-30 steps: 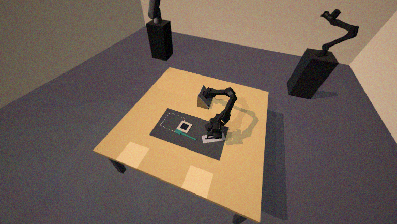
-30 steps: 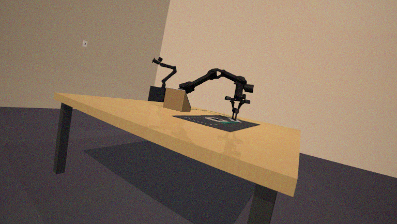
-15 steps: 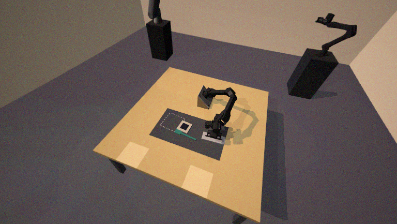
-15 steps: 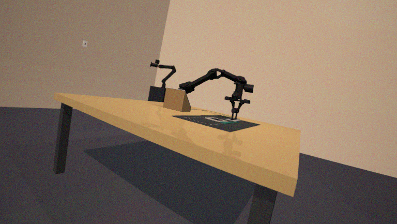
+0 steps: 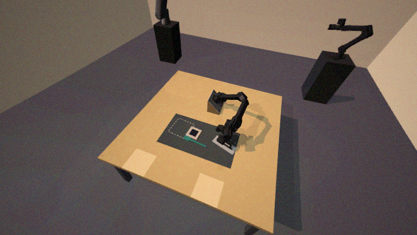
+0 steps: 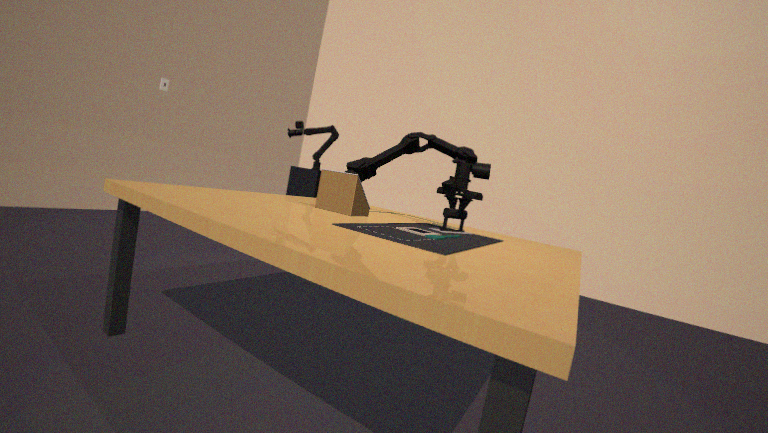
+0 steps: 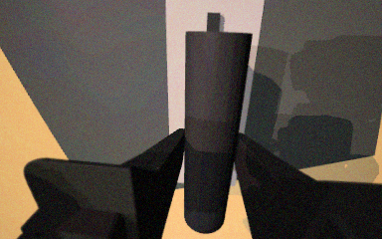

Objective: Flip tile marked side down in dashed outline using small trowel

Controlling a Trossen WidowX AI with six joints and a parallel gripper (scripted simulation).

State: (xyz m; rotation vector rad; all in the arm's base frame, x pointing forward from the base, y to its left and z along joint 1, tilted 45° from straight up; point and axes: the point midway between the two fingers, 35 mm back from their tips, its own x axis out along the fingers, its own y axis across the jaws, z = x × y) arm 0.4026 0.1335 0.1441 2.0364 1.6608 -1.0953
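Now: the trowel 10 mm behind my gripper tip, 20 mm to the right of it and 30 mm below it. Round my gripper tip: teal strip 50 mm ahead, 270 mm to the right, 60 mm below; tile 30 mm behind, 280 mm to the right, 60 mm below; dark grey mat 220 mm to the right, 80 mm below.
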